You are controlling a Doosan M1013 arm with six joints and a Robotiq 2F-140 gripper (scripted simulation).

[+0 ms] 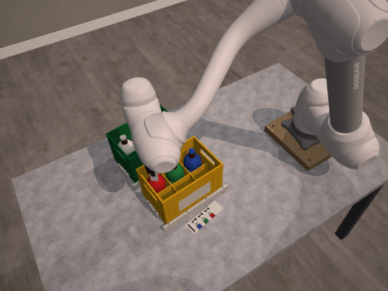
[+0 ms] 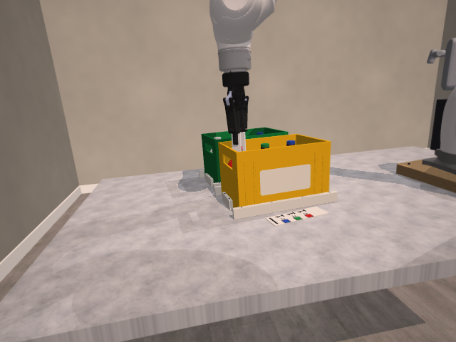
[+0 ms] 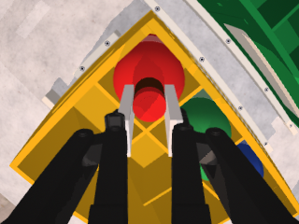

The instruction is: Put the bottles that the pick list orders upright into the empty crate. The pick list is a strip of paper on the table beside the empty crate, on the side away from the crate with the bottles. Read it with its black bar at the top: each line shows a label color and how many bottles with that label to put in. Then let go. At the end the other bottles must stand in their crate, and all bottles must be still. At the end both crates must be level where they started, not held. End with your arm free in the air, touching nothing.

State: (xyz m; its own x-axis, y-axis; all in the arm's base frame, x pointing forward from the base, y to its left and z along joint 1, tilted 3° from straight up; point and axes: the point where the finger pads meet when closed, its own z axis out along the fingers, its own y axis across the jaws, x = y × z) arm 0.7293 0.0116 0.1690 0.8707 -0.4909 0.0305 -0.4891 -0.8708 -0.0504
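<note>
The red-capped bottle lies 80 mm below my hand. From my hand the other things lie so: green bottle (90 mm below, 80 mm behind, 20 mm to the right); then yellow crate (90 mm below, 90 mm behind, 20 mm to the left); then blue bottle (170 mm behind, 90 mm below, 40 mm to the right).
</note>
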